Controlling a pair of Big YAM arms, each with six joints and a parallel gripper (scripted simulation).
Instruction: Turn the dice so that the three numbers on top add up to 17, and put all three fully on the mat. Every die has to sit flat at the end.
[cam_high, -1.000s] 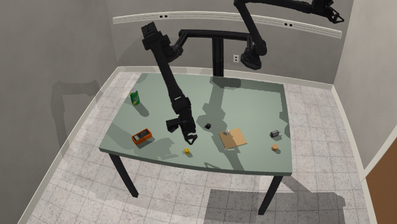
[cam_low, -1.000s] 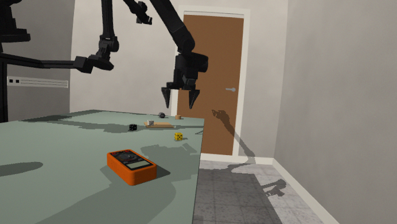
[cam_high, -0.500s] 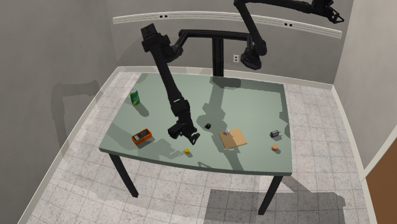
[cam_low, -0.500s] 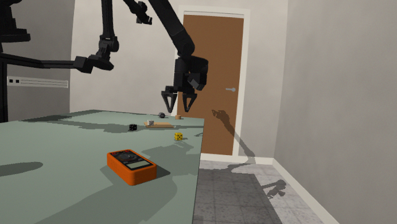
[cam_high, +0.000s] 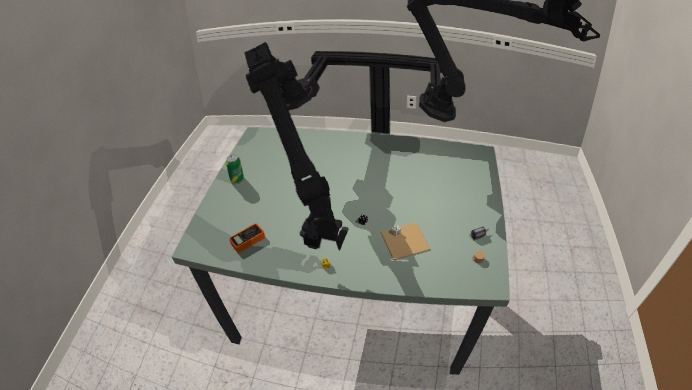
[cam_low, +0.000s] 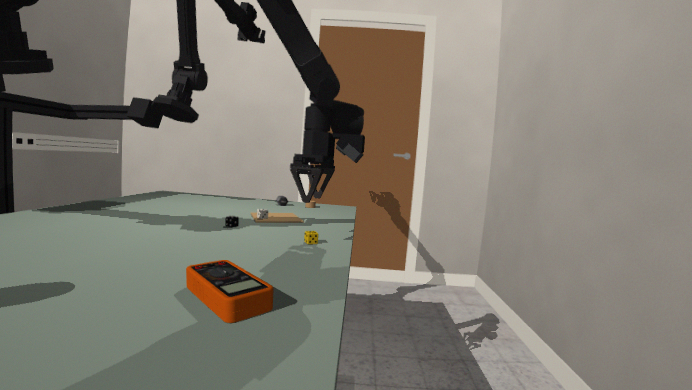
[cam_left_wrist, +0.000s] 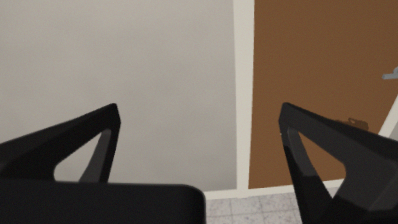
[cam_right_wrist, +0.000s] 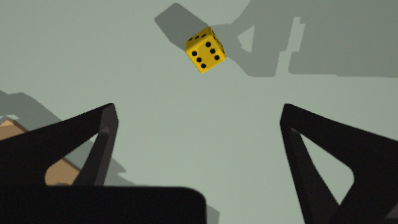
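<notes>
Right now my right hand is 9 cm above the yellow die and 1 cm to the left of it. Also, from my right hand: black die (22 cm behind, 9 cm below, 8 cm to the left); then tan mat (25 cm to the left, 15 cm behind, 10 cm below); then white die (21 cm to the left, 18 cm behind, 9 cm below).
</notes>
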